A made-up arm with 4 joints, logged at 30 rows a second.
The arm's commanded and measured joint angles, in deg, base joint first. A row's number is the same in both.
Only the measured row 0 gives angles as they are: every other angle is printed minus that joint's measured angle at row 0.
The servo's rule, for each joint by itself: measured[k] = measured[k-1] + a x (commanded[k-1-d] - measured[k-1]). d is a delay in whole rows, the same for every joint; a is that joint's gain. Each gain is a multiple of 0.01, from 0.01 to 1. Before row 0 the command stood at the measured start. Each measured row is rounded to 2 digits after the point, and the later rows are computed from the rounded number. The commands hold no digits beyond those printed.
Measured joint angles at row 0: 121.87 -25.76 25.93 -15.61
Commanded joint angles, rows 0 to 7: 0.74 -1.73 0.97 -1.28; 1.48 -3.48 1.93 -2.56; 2.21 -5.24 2.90 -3.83; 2.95 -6.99 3.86 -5.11; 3.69 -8.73 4.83 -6.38; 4.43 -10.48 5.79 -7.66; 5.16 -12.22 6.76 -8.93; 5.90 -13.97 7.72 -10.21
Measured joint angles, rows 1 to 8: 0.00 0.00 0.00 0.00; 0.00 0.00 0.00 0.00; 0.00 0.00 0.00 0.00; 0.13 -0.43 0.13 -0.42; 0.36 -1.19 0.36 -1.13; 0.67 -2.20 0.69 -2.02; 1.06 -3.40 1.10 -3.04; 1.51 -4.73 1.58 -4.14
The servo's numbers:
d 3
a 0.17 0.25 0.13 0.33

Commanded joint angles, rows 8 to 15: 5.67 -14.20 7.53 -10.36; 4.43 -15.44 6.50 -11.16; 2.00 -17.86 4.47 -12.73; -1.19 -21.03 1.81 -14.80; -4.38 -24.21 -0.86 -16.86; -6.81 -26.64 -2.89 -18.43; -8.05 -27.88 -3.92 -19.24; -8.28 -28.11 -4.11 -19.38
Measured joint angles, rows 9 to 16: 2.01 -6.17 2.13 -5.30; 2.55 -7.68 2.73 -6.50; 3.12 -9.25 3.38 -7.72; 3.55 -10.49 3.92 -8.59; 3.70 -11.73 4.26 -9.44; 3.41 -13.26 4.29 -10.53; 2.63 -15.20 3.97 -11.94; 1.44 -17.45 3.34 -13.56
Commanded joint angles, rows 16 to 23: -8.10 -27.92 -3.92 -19.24; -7.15 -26.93 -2.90 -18.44; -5.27 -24.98 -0.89 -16.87; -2.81 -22.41 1.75 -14.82; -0.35 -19.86 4.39 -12.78; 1.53 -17.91 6.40 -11.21; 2.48 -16.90 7.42 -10.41; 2.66 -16.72 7.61 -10.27
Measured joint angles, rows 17 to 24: 0.04 -19.75 2.53 -15.17; -1.34 -21.78 1.69 -16.51; -2.52 -23.36 0.94 -17.46; -3.47 -24.50 0.31 -18.05; -4.10 -25.11 -0.11 -18.18; -4.30 -25.08 -0.21 -17.75; -4.05 -24.41 0.04 -16.78; -3.42 -23.27 0.61 -15.46
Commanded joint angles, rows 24 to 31: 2.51 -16.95 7.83 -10.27; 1.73 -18.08 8.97 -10.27; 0.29 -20.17 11.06 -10.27; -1.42 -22.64 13.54 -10.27; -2.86 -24.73 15.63 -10.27; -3.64 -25.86 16.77 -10.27; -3.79 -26.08 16.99 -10.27; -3.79 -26.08 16.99 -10.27
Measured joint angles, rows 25 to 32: -2.58 -21.93 1.36 -14.06; -1.72 -20.67 2.15 -12.86; -0.98 -19.68 2.86 -12.01; -0.39 -19.00 3.51 -11.44; -0.03 -18.77 4.22 -11.05; 0.02 -19.12 5.11 -10.79; -0.22 -20.00 6.21 -10.62; -0.67 -21.18 7.43 -10.50
